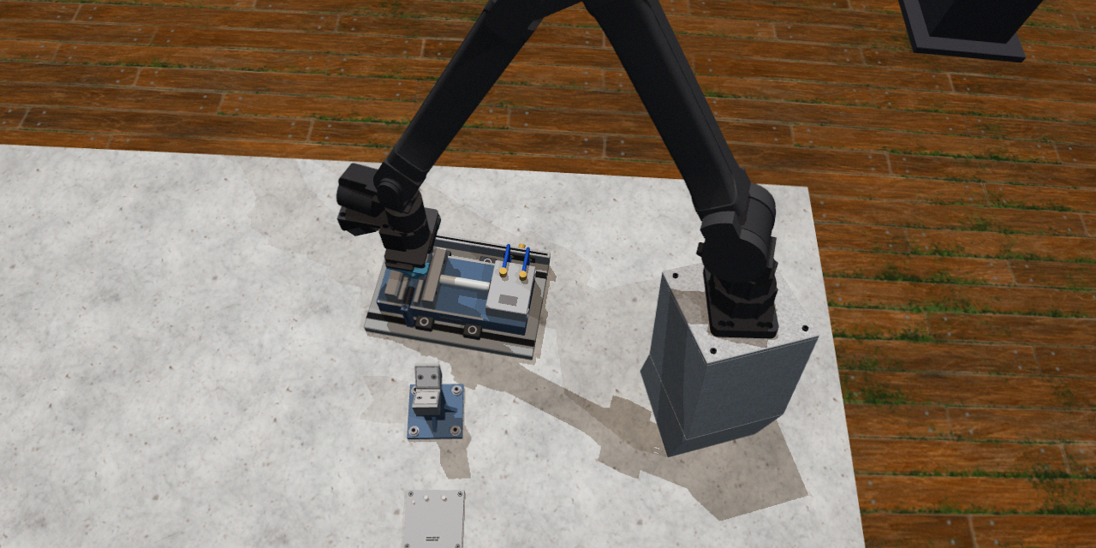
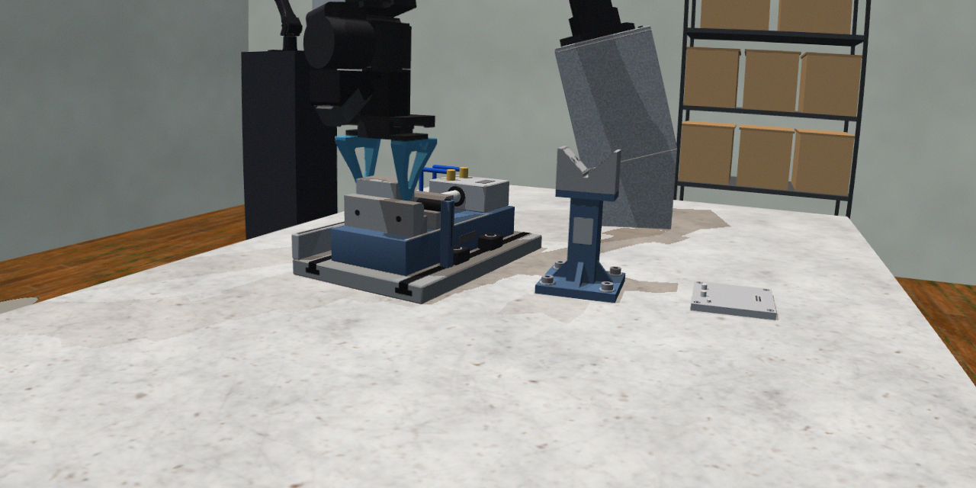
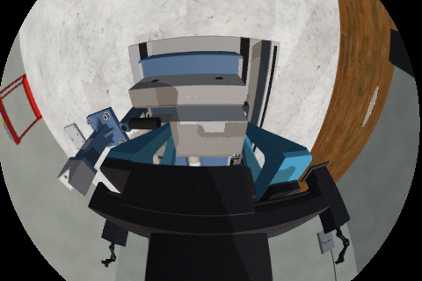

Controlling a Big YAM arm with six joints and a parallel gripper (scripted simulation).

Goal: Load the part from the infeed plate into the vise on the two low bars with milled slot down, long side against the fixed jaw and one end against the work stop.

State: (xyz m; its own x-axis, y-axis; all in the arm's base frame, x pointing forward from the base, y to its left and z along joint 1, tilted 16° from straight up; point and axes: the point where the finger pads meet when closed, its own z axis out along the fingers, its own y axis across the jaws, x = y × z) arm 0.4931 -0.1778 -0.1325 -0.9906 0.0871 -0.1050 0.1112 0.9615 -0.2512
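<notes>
The grey part is 1 cm below my hand. Also, from my hand: work stop: 1 cm ahead, 7 cm to the left, 1 cm below; then moving jaw: 3 cm behind, 2 cm to the left, 2 cm below; then fixed jaw: 3 cm ahead, 2 cm to the left, 2 cm below.
</notes>
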